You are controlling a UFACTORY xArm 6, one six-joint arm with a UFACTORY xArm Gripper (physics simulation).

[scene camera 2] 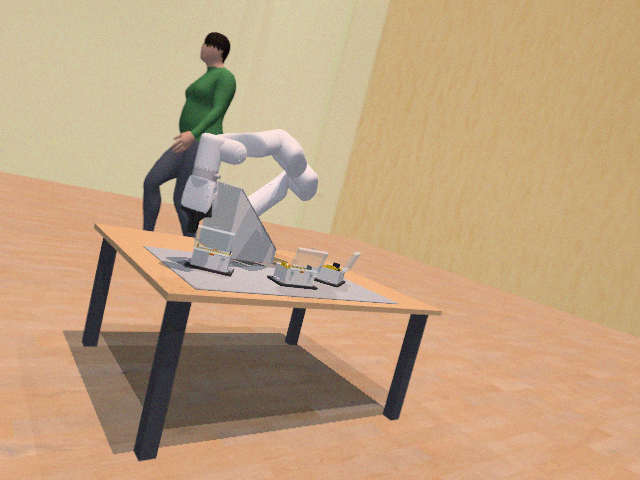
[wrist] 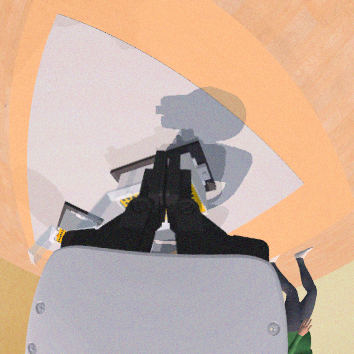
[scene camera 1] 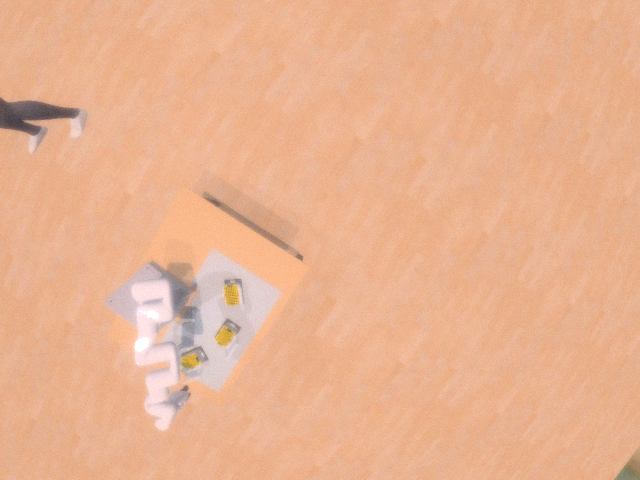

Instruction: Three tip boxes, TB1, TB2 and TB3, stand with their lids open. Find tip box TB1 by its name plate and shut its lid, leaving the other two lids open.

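Frame: origin at the arm's base, x ahead, y left, z up, level; centimetres.
Where they show: gripper, fingertip midpoint: (scene camera 2: 191, 232) (wrist: 168, 166) (scene camera 1: 187, 386); arm's base, origin of the base link: (scene camera 2: 247, 211).
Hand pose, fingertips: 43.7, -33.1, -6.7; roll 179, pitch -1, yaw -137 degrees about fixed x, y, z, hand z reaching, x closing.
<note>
Things, the pixels of their top centre, and the offset from my fingertips, as dx, dy, dz. Level surfaces: height alone.
- first box, middle of its top: (wrist: 160, 214) (scene camera 2: 214, 247) (scene camera 1: 189, 362) -8.0, +11.0, -5.0
- middle box, middle of its top: (wrist: 69, 246) (scene camera 2: 297, 263) (scene camera 1: 224, 337) -2.0, +40.2, -5.0
- far box, middle of its top: (scene camera 2: 330, 265) (scene camera 1: 229, 295) -15.7, +63.0, -5.8
- grey mat, its level: dz -12.4
- wooden table, its level: dz -12.7
Three tip boxes with yellow racks and clear lids stand open on the mat. The first box (scene camera 1: 192, 360) (scene camera 2: 206, 261) (wrist: 198, 200) is nearest my gripper; its lid (scene camera 2: 217, 237) stands upright. The middle box (scene camera 1: 226, 334) (scene camera 2: 294, 276) (wrist: 60, 235) has its lid (scene camera 2: 311, 256) raised. The far box (scene camera 1: 232, 294) (scene camera 2: 330, 275) has its lid (scene camera 2: 354, 260) tilted back. The name plates are too small to read, so I cannot tell which is TB1. My gripper (scene camera 1: 186, 389) (scene camera 2: 192, 230) (wrist: 168, 166) is shut and empty, above and beside the first box, and partly hides it in the wrist view.
The grey mat (scene camera 1: 263, 291) (scene camera 2: 237, 284) (wrist: 75, 100) lies on the wooden table (scene camera 1: 186, 222) (scene camera 2: 129, 248) (wrist: 300, 125). A grey slanted base block (scene camera 1: 118, 299) (scene camera 2: 253, 232) stands behind the boxes, under the arm. A person (scene camera 1: 41, 111) (scene camera 2: 209, 98) (wrist: 312, 285) in green stands beyond the table.
</note>
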